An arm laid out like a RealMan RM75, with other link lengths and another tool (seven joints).
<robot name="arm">
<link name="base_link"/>
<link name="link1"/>
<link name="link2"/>
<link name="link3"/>
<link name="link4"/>
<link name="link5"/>
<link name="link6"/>
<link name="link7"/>
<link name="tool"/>
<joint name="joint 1" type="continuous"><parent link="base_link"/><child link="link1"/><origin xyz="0 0 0.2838"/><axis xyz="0 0 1"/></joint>
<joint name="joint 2" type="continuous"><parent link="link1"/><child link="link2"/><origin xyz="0 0 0"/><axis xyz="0 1 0"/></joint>
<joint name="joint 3" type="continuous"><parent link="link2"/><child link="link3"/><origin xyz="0 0 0.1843"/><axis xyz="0 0 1"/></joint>
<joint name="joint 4" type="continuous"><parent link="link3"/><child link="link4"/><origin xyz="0 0 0"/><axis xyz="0 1 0"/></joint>
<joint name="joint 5" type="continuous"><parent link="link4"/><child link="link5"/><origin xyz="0 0 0.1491"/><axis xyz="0 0 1"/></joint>
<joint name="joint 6" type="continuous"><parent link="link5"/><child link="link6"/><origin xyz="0 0 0"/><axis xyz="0 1 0"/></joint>
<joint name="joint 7" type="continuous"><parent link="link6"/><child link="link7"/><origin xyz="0 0 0.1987"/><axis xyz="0 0 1"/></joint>
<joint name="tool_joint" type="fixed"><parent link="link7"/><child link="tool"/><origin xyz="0.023 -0.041 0.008" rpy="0 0.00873 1.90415"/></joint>
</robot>
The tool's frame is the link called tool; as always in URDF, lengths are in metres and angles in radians. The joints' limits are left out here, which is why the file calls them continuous.
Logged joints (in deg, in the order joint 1, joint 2, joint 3, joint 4, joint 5, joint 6, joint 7), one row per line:
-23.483, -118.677, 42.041, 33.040, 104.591, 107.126, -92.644
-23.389, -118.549, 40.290, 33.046, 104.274, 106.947, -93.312
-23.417, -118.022, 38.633, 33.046, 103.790, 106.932, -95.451
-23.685, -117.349, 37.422, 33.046, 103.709, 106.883, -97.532
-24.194, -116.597, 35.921, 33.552, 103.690, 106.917, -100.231
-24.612, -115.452, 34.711, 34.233, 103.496, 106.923, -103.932
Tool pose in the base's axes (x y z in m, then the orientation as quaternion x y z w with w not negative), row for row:
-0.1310, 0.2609, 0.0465, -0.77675, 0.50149, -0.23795, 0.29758
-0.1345, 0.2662, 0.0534, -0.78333, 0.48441, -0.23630, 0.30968
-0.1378, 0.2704, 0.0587, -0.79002, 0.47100, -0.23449, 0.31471
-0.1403, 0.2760, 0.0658, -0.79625, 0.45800, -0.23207, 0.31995
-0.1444, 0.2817, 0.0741, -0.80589, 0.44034, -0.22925, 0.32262
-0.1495, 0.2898, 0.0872, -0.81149, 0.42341, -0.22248, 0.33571
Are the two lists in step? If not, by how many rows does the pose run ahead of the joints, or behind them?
The pose runs 1 row ahead of the joints: the pose in row i belongs to the joints in row i + 1.
